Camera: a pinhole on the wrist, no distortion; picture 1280 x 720 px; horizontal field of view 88.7 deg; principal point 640.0 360.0 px. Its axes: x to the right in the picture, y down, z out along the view. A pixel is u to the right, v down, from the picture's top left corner.
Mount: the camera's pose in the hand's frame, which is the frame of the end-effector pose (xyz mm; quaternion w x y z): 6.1 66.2 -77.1 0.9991 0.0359 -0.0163 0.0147
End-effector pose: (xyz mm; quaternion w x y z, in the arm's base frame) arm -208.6 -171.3 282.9 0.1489 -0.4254 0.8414 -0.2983
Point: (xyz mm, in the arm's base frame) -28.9 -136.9 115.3
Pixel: 342.9 286.5
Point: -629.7 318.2 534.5
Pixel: behind the camera
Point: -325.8 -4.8 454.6
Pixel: behind the camera
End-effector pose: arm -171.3 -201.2 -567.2 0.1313 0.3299 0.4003 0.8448
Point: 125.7 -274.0 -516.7
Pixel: 55.4 504.8
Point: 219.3 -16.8 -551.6
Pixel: 373.5 195.1
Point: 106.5 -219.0 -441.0
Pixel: 315.4 529.8
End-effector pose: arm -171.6 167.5 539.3 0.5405 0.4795 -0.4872 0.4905
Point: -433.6 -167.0 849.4
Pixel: 1090.7 687.2
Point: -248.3 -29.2 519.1
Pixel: 562.5 404.6
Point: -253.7 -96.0 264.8
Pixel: 75.9 402.0
